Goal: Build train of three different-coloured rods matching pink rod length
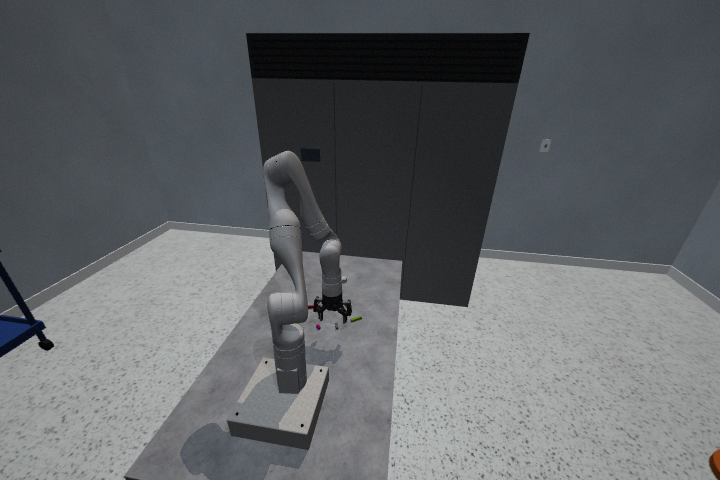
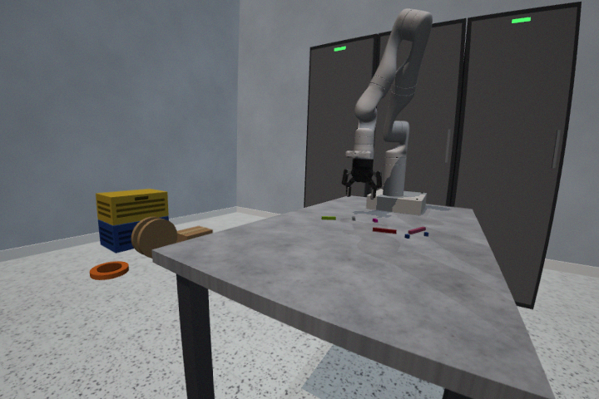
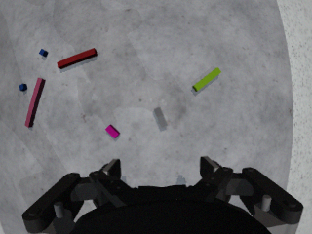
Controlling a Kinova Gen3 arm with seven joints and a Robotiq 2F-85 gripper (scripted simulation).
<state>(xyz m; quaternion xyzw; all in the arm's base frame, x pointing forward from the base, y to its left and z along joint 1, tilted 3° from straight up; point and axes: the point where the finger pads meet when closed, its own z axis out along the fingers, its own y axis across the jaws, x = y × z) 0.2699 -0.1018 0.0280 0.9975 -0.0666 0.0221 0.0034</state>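
The pink rod is 210 mm to the left of my hand, 110 mm ahead of it and 80 mm below it. Round my hand: magenta rod: 80 mm below, 70 mm to the left, 40 mm ahead; lime rod: 100 mm ahead, 90 mm to the right, 80 mm below; grey rod: 80 mm below, 50 mm ahead, 10 mm to the right.
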